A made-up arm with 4 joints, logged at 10 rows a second.
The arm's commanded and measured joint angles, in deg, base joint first. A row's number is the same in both.
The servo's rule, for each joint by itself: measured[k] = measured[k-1] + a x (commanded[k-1-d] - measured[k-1]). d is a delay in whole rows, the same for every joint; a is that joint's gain. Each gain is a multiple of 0.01, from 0.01 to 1. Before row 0 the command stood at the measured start. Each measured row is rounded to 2 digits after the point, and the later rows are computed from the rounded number. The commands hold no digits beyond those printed.
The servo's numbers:
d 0
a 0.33 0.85 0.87 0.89
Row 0, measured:
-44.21, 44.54, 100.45, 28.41
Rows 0 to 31, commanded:
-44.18, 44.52, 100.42, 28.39
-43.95, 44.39, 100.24, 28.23
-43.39, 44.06, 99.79, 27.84
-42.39, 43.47, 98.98, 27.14
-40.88, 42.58, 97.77, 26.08
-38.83, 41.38, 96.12, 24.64
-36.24, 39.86, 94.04, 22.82
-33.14, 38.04, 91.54, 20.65
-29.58, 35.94, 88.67, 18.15
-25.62, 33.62, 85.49, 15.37
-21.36, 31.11, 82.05, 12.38
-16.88, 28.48, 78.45, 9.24
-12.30, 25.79, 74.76, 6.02
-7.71, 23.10, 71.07, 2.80
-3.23, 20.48, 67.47, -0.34
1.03, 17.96, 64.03, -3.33
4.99, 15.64, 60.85, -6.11
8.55, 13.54, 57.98, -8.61
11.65, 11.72, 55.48, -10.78
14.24, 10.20, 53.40, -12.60
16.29, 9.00, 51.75, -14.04
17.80, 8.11, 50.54, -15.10
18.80, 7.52, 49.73, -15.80
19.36, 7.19, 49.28, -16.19
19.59, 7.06, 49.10, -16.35
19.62, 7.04, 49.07, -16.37
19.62, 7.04, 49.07, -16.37
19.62, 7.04, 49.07, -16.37
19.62, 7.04, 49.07, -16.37
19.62, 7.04, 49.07, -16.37
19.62, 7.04, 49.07, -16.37
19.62, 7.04, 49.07, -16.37
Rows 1 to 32, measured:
-44.20, 44.52, 100.42, 28.39
-44.12, 44.41, 100.26, 28.25
-43.88, 44.11, 99.85, 27.89
-43.39, 43.57, 99.09, 27.22
-42.56, 42.73, 97.94, 26.21
-41.33, 41.58, 96.36, 24.81
-39.65, 40.12, 94.34, 23.04
-37.50, 38.35, 91.90, 20.91
-34.89, 36.30, 89.09, 18.45
-31.83, 34.02, 85.96, 15.71
-28.37, 31.55, 82.56, 12.75
-24.58, 28.94, 78.98, 9.63
-20.53, 26.26, 75.31, 6.42
-16.30, 23.57, 71.62, 3.20
-11.99, 20.94, 68.01, 0.05
-7.69, 18.41, 64.55, -2.96
-3.51, 16.06, 61.33, -5.76
0.47, 13.92, 58.42, -8.30
4.16, 12.05, 55.86, -10.51
7.49, 10.48, 53.72, -12.37
10.39, 9.22, 52.01, -13.86
12.84, 8.28, 50.73, -14.96
14.81, 7.63, 49.86, -15.71
16.31, 7.26, 49.36, -16.14
17.39, 7.09, 49.13, -16.33
18.13, 7.05, 49.08, -16.37
18.62, 7.04, 49.07, -16.37
18.95, 7.04, 49.07, -16.37
19.17, 7.04, 49.07, -16.37
19.32, 7.04, 49.07, -16.37
19.42, 7.04, 49.07, -16.37
19.49, 7.04, 49.07, -16.37

